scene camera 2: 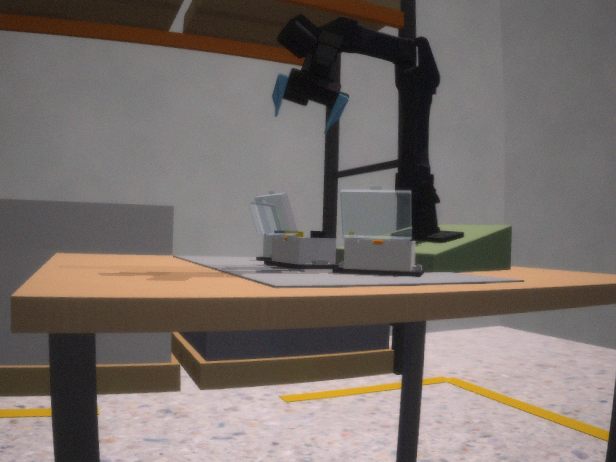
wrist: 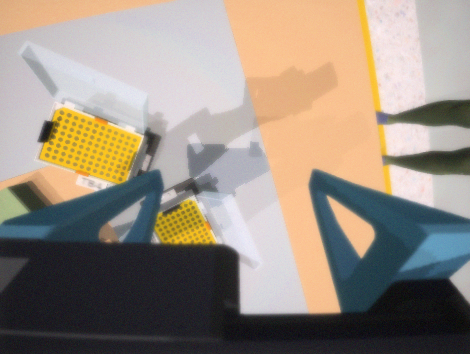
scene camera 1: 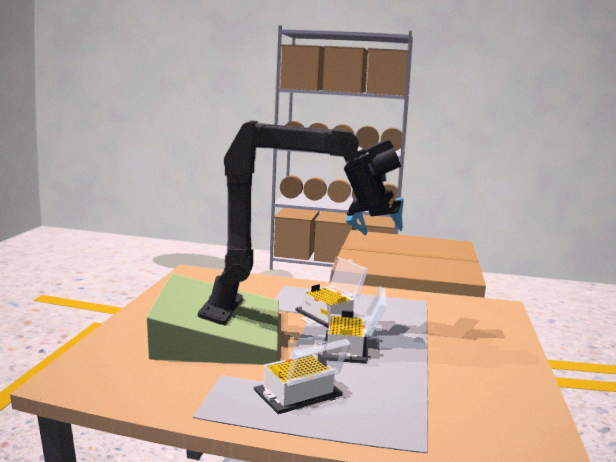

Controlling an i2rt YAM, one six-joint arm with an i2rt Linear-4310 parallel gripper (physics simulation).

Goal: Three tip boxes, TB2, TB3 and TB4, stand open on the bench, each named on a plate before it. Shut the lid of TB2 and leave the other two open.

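Where they show: gripper, fingertip midpoint: (scene camera 2: 301,123) (wrist: 235,177) (scene camera 1: 383,232); arm's base, origin of the base link: (scene camera 2: 426,237) (scene camera 1: 220,306).
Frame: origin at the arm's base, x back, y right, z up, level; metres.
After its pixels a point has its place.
Observation:
In scene camera 1, three white tip boxes with yellow tops and raised clear lids stand on a grey mat (scene camera 1: 400,410) {z -0.069, x -0.453, y 0.283 m}: a near box (scene camera 1: 310,387) {z -0.035, x -0.267, y 0.285 m}, a middle box (scene camera 1: 347,345) (scene camera 2: 317,250) (wrist: 182,222) and a far box (scene camera 1: 320,304) {z -0.020, x -0.240, y -0.130 m} (scene camera 2: 378,254) {z -0.034, x -0.285, y -0.206 m} (wrist: 92,145). The far lid (scene camera 1: 349,275) {z 0.037, x -0.309, y -0.227 m} (scene camera 2: 376,212) {z 0.038, x -0.309, y -0.230 m} (wrist: 95,92) {z 0.028, x -0.303, y -0.228 m} and the middle lid (scene camera 1: 377,312) {z 0.055, x -0.391, y 0.071 m} (wrist: 232,225) {z 0.037, x -0.395, y 0.010 m} stand up. The near lid (scene camera 1: 341,356) {z 0.042, x -0.325, y 0.284 m} tilts back. I cannot read the name plates. My gripper (scene camera 1: 382,231) {z 0.202, x -0.392, y -0.101 m} (scene camera 2: 301,124) {z 0.202, x -0.392, y -0.101 m} (wrist: 235,177) {z 0.202, x -0.392, y -0.101 m} is open and empty, high above the boxes.
The arm stands on a green wedge (scene camera 1: 200,335) {z -0.004, x 0.002, y 0.166 m} (scene camera 2: 475,250) {z -0.026, x 0.022, y -0.144 m} on the wooden bench (scene camera 1: 480,380) {z -0.073, x -0.642, y 0.122 m} (scene camera 2: 150,290) {z -0.073, x -0.711, y -0.368 m}. Behind the bench are a large cardboard-coloured box (scene camera 1: 415,255) and a shelf rack (scene camera 1: 276,150). The far and middle boxes stand close together.

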